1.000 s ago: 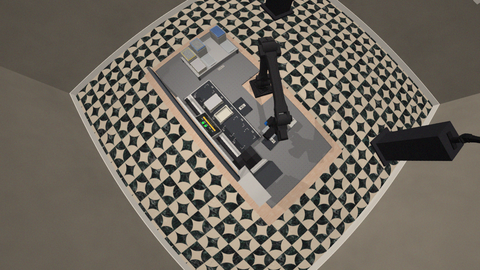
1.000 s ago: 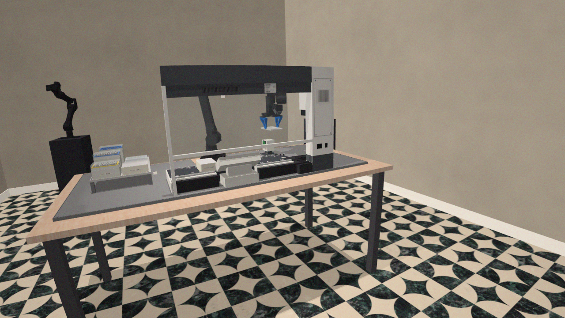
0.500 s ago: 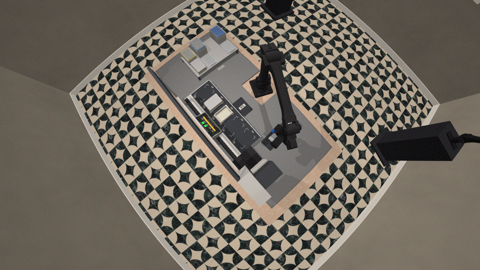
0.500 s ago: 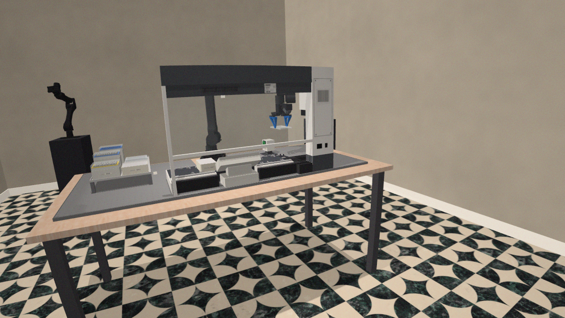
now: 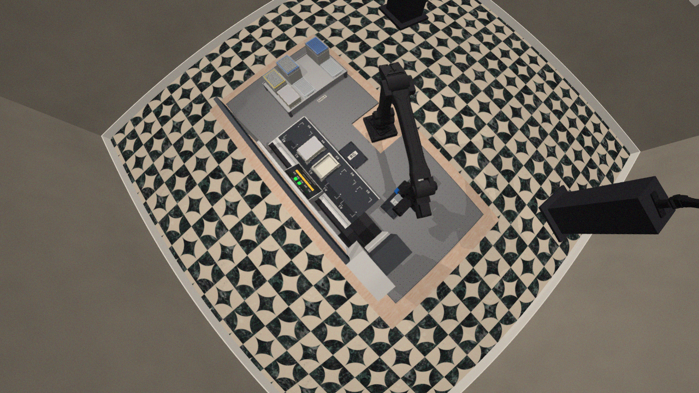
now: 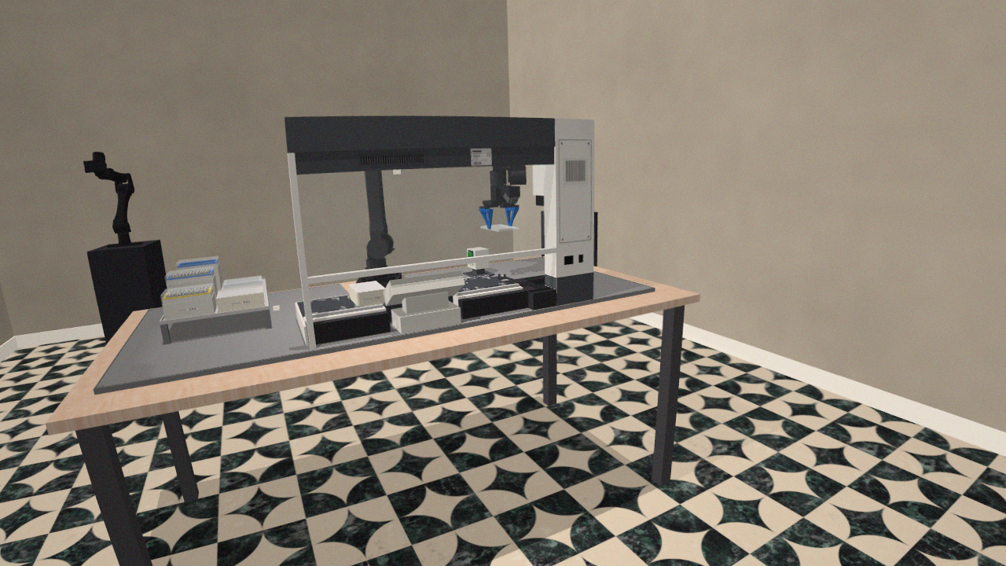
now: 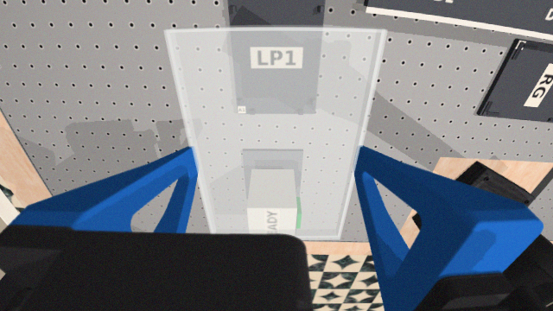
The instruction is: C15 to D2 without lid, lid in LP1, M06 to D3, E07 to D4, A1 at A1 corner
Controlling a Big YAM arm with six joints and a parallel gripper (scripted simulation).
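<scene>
My gripper is now 10 mm above the clear plate lid. Also, from my hand: tower: 310 mm ahead, 120 mm to the left, 60 mm above; then READY key: 170 mm behind, 70 mm to the right, 130 mm below; then dark lid park LP1: 210 mm below.
</scene>
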